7 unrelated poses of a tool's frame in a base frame.
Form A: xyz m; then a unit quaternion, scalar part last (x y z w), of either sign.
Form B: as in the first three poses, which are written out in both.
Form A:
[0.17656 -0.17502 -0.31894 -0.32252 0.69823 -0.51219 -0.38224]
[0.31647 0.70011 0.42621 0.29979 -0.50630 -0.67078 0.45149]
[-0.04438 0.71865 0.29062 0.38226 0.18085 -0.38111 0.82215]
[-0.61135 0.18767 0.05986 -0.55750 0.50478 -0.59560 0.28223]
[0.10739 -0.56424 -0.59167 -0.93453 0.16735 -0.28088 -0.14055]
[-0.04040 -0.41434 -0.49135 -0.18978 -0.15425 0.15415 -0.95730]
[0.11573 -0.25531 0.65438 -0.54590 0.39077 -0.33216 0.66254]
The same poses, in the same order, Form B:
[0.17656 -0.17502 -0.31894 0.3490 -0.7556 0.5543 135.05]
[0.31647 0.70011 0.42621 0.3360 -0.5674 -0.7518 126.32]
[-0.04438 0.71865 0.29062 0.6715 0.3177 -0.6695 69.40]
[-0.61135 0.18767 0.05986 -0.5811 0.5262 -0.6208 147.21]
[0.10739 -0.56424 -0.59167 0.9439 -0.1690 0.2837 163.84]
[-0.04040 -0.41434 -0.49135 0.6565 0.5336 -0.5332 33.61]
[0.11573 -0.25531 0.65438 -0.7288 0.5217 -0.4435 97.01]

